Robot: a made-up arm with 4 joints. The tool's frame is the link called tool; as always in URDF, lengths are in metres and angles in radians. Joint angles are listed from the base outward. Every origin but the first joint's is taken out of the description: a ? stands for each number. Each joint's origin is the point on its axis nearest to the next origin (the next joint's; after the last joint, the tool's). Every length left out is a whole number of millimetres.
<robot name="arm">
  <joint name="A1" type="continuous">
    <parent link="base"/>
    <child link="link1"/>
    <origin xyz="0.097 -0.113 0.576" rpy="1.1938 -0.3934 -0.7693"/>
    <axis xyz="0 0 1"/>
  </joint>
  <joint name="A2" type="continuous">
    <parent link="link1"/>
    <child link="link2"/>
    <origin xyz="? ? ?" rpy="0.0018 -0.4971 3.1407"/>
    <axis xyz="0 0 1"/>
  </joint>
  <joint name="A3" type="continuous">
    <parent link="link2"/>
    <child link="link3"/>
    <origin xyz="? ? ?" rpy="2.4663 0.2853 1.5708"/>
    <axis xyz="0 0 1"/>
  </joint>
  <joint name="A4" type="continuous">
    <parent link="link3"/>
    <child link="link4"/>
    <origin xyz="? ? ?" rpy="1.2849 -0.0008 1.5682"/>
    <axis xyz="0 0 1"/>
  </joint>
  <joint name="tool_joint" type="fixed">
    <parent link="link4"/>
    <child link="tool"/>
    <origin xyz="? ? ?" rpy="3.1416 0 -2.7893"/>
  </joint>
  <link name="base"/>
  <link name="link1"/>
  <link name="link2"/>
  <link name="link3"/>
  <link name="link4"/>
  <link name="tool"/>
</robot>
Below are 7 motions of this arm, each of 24 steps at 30 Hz.
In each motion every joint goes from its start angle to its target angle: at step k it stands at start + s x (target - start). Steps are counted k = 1, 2, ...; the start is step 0. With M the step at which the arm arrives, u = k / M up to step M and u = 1 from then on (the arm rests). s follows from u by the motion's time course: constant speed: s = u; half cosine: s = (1 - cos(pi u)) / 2; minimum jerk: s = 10 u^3 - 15 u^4 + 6 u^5.
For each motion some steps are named. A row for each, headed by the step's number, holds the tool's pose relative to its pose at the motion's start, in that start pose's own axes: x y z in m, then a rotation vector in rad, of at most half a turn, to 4 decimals.
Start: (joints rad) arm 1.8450 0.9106 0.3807 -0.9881
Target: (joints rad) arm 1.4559 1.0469 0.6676 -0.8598
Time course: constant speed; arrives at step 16
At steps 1, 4, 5, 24:
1: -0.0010 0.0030 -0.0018 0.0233 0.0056 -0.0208
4: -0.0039 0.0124 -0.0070 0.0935 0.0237 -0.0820
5: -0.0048 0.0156 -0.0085 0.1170 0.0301 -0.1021
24: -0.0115 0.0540 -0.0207 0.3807 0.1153 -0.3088

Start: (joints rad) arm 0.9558 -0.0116 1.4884 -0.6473
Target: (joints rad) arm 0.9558 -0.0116 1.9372 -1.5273
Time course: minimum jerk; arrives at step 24
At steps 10, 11, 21, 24:
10: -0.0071 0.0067 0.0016 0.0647 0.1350 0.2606
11: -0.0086 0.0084 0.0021 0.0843 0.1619 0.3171
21: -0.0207 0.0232 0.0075 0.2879 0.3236 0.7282
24: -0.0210 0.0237 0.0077 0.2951 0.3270 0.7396

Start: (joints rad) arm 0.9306 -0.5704 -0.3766 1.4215
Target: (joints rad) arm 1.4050 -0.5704 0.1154 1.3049
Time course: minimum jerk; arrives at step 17
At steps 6, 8, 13, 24:
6: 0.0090 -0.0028 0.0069 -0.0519 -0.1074 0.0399
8: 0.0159 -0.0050 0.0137 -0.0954 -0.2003 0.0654
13: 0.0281 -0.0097 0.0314 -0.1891 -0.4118 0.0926
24: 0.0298 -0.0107 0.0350 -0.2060 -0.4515 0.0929

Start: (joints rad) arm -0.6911 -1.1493 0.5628 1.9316
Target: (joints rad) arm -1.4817 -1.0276 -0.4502 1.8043
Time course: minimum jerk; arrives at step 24
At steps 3, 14, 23, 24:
3: -0.0004 0.0006 -0.0001 0.0018 0.0092 0.0112
14: -0.0303 0.0155 0.0004 0.0578 0.4515 0.3681
23: -0.0533 0.0179 0.0062 0.0867 0.7383 0.4676
24: -0.0533 0.0179 0.0063 0.0868 0.7389 0.4678

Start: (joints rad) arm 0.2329 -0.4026 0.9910 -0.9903
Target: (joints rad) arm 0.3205 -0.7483 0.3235 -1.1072
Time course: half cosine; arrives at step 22
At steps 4, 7, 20, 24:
4: 0.0028 0.0003 -0.0011 -0.0102 -0.0333 0.0233
7: 0.0081 0.0012 -0.0027 -0.0300 -0.0972 0.0656
20: 0.0352 0.0089 -0.0028 -0.1463 -0.4260 0.2389
24: 0.0360 0.0091 -0.0026 -0.1500 -0.4351 0.2427

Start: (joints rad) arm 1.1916 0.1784 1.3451 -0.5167
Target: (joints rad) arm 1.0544 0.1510 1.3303 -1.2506
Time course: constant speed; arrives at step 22
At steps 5, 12, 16, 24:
5: 0.0035 0.0032 -0.0020 0.0229 0.0143 0.1899
12: 0.0077 0.0087 -0.0047 0.0591 0.0278 0.4555
16: 0.0096 0.0124 -0.0062 0.0816 0.0320 0.6072
24: 0.0118 0.0186 -0.0082 0.1177 0.0330 0.8345

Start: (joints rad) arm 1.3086 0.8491 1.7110 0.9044
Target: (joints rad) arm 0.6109 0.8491 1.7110 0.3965
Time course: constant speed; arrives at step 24
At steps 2, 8, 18, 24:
2: -0.0020 0.0016 -0.0032 -0.0230 0.0380 0.0799
8: -0.0092 0.0059 -0.0127 -0.0825 0.1579 0.3190
18: -0.0253 0.0105 -0.0276 -0.1491 0.3780 0.7136
24: -0.0373 0.0112 -0.0355 -0.1686 0.5225 0.9459

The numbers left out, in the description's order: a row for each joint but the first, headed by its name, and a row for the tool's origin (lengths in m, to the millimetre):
A2: 0.052 0.02 0
A3: 0.027 0.051 0
A4: 0.083 0.019 0
tool: 0.002 -0.02 0

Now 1 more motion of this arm.
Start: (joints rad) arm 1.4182 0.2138 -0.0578 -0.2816
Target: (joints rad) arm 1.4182 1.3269 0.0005 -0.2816
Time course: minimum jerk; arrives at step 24
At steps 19, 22, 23, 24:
19: 0.1168 -0.0526 0.0590 -0.5672 -0.6520 0.5051
22: 0.1230 -0.0524 0.0660 -0.6035 -0.6941 0.5361
23: 0.1235 -0.0524 0.0666 -0.6062 -0.6973 0.5384
24: 0.1235 -0.0524 0.0667 -0.6066 -0.6978 0.5387

